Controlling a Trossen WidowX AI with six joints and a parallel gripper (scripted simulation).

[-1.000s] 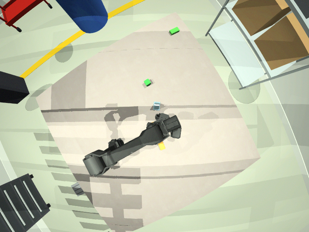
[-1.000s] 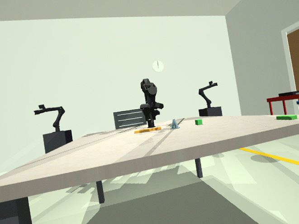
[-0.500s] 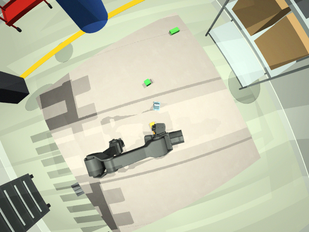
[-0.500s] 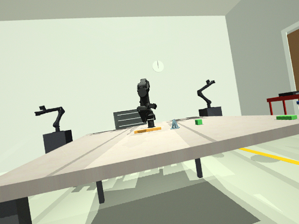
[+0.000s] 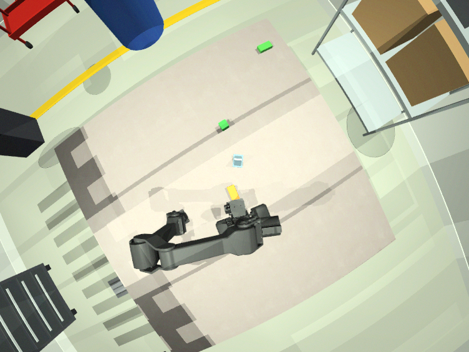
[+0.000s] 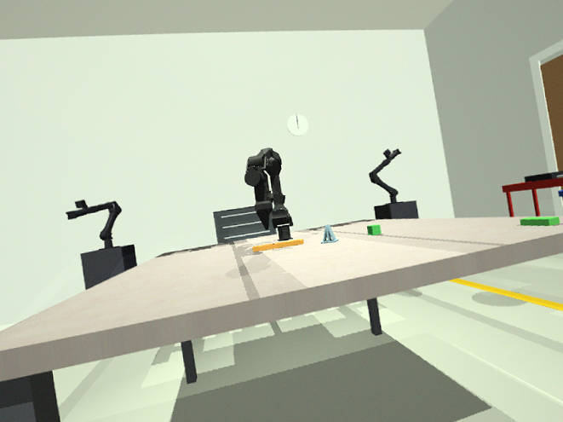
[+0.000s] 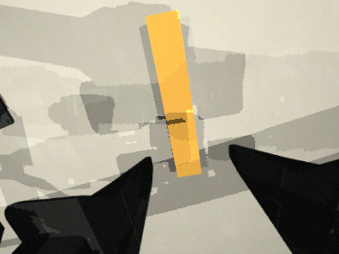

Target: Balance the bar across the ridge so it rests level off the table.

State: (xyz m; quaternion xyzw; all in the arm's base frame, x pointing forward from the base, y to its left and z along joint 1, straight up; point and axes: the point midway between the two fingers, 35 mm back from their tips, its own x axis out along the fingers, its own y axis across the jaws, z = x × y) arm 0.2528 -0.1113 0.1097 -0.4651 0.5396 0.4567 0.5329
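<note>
Now: the orange bar 30 mm to the left of my gripper tip and 70 mm below it. Also, from my gripper tip: blue-grey ridge 100 mm ahead, 200 mm to the left, 40 mm below; green cube 120 mm ahead, 370 mm to the left, 60 mm below; green flat block 490 mm ahead, 610 mm to the left, 70 mm below.
</note>
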